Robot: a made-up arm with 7 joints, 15 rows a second.
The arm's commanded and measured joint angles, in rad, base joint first. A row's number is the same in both.
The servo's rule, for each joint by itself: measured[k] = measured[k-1] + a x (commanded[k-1-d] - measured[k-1]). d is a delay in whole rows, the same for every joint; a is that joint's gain. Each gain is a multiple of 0.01, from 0.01 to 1. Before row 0 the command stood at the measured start. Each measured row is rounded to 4 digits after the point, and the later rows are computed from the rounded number. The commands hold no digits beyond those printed.
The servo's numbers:
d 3
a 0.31 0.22 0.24 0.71 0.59 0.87 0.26
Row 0, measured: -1.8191 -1.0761 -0.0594 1.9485 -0.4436 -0.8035 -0.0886
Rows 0 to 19, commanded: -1.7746 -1.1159 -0.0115 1.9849 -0.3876 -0.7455 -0.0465; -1.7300 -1.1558 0.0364 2.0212 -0.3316 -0.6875 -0.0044; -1.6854 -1.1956 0.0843 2.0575 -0.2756 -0.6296 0.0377; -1.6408 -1.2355 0.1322 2.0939 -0.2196 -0.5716 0.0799; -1.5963 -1.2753 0.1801 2.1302 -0.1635 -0.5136 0.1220; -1.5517 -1.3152 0.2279 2.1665 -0.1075 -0.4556 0.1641; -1.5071 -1.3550 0.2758 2.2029 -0.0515 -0.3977 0.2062; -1.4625 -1.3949 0.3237 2.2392 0.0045 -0.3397 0.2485; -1.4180 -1.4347 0.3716 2.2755 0.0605 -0.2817 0.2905; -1.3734 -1.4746 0.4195 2.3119 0.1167 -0.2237 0.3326; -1.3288 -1.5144 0.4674 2.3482 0.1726 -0.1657 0.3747; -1.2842 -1.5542 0.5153 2.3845 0.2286 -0.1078 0.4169; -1.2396 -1.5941 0.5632 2.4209 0.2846 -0.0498 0.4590; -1.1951 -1.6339 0.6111 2.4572 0.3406 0.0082 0.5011; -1.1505 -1.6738 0.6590 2.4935 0.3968 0.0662 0.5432; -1.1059 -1.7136 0.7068 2.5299 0.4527 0.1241 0.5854; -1.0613 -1.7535 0.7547 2.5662 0.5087 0.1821 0.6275; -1.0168 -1.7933 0.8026 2.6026 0.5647 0.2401 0.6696; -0.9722 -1.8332 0.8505 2.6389 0.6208 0.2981 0.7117; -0.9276 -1.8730 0.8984 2.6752 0.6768 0.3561 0.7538
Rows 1 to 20, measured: -1.8191 -1.0761 -0.0594 1.9485 -0.4436 -0.8035 -0.0886; -1.8191 -1.0761 -0.0594 1.9485 -0.4436 -0.8035 -0.0886; -1.8191 -1.0761 -0.0594 1.9485 -0.4436 -0.8035 -0.0886; -1.8053 -1.0849 -0.0479 1.9743 -0.4106 -0.7530 -0.0777; -1.7820 -1.1005 -0.0277 2.0076 -0.3640 -0.6960 -0.0586; -1.7521 -1.1214 -0.0008 2.0430 -0.3118 -0.6382 -0.0336; -1.7176 -1.1465 0.0311 2.0791 -0.2574 -0.5803 -0.0041; -1.6800 -1.1748 0.0669 2.1154 -0.2020 -0.5223 0.0287; -1.6402 -1.2057 0.1055 2.1517 -0.1462 -0.4643 0.0639; -1.5989 -1.2385 0.1464 2.1881 -0.0903 -0.4064 0.1009; -1.5566 -1.2729 0.1890 2.2244 -0.0344 -0.3484 0.1393; -1.5136 -1.3085 0.2328 2.2607 0.0216 -0.2904 0.1786; -1.4701 -1.3450 0.2776 2.2971 0.0777 -0.2324 0.2186; -1.4263 -1.3823 0.3232 2.3334 0.1337 -0.1744 0.2592; -1.3822 -1.4201 0.3693 2.3697 0.1897 -0.1165 0.3002; -1.3380 -1.4584 0.4158 2.4061 0.2457 -0.0585 0.3415; -1.2937 -1.4970 0.4627 2.4424 0.3017 -0.0005 0.3830; -1.2493 -1.5359 0.5098 2.4787 0.3578 0.0575 0.4247; -1.2048 -1.5750 0.5571 2.5151 0.4138 0.1154 0.4665; -1.1603 -1.6143 0.6045 2.5514 0.4698 0.1734 0.5084
